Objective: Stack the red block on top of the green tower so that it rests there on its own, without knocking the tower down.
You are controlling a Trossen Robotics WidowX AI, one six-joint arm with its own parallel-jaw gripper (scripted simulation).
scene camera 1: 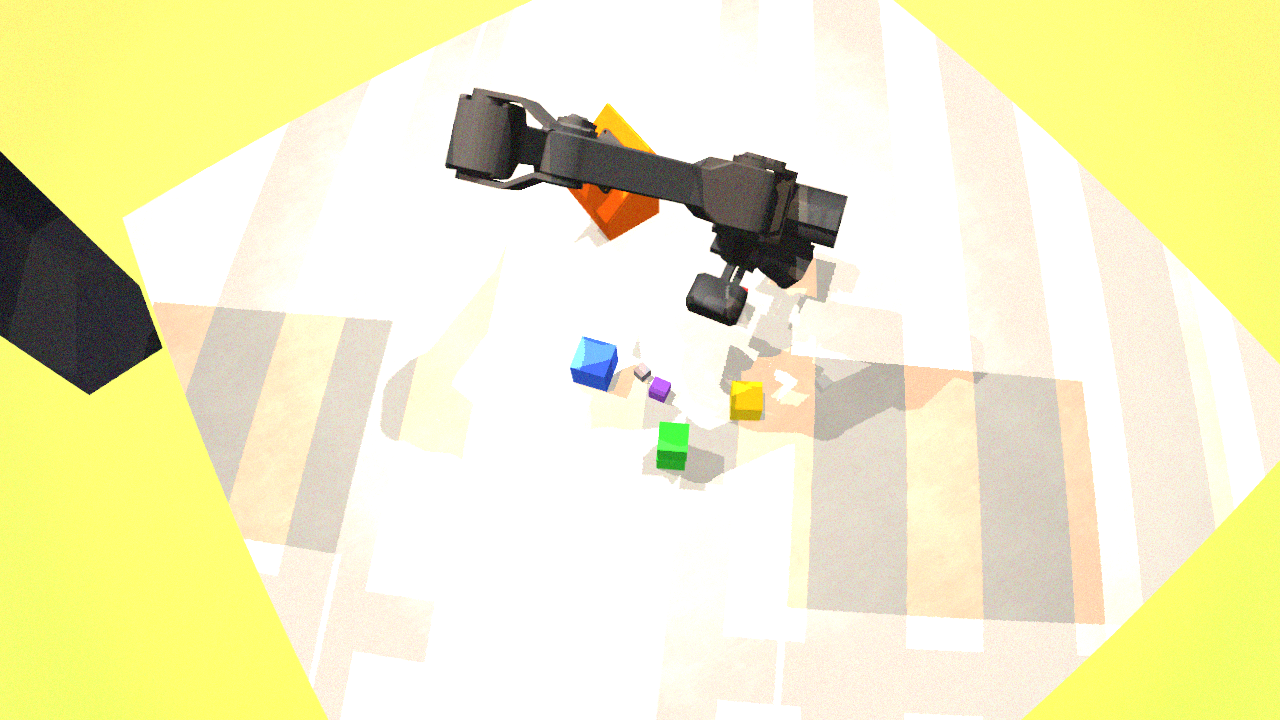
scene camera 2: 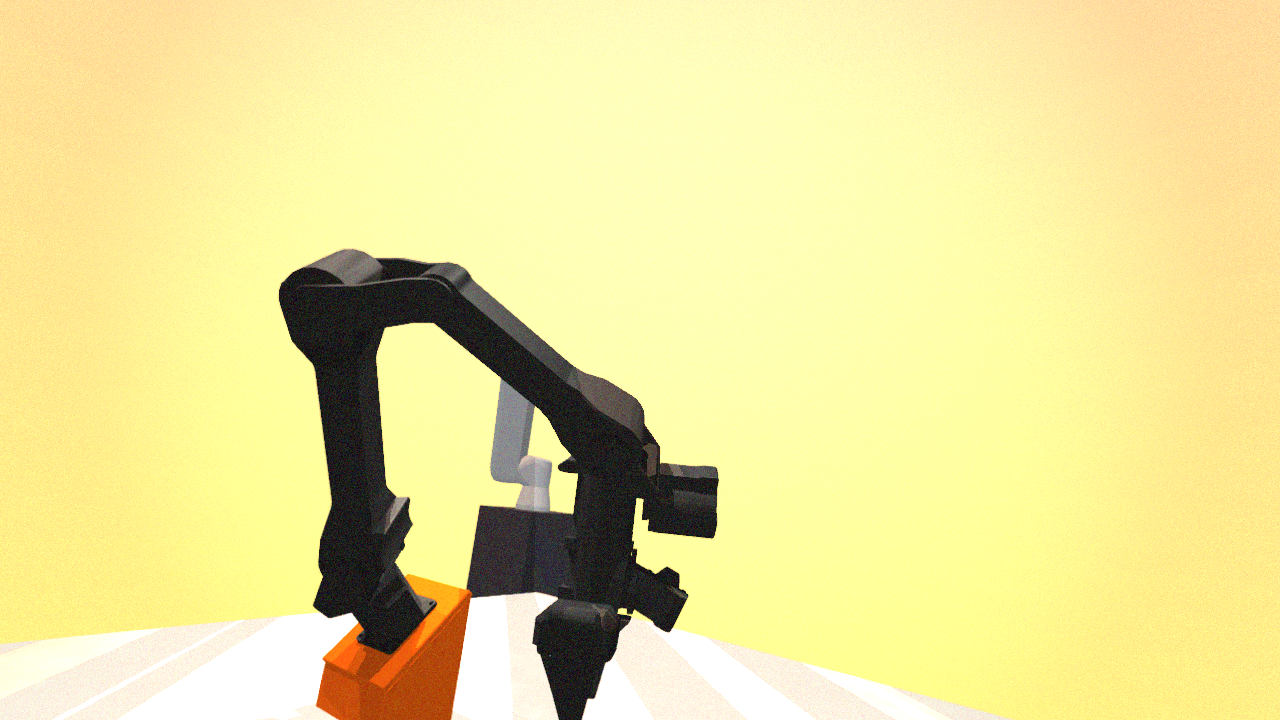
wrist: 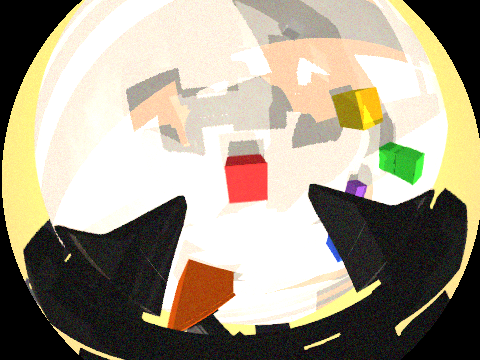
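My gripper, visible in the wrist view too, is open and holds nothing. Also present: a red block, a blue cube and a yellow cube.
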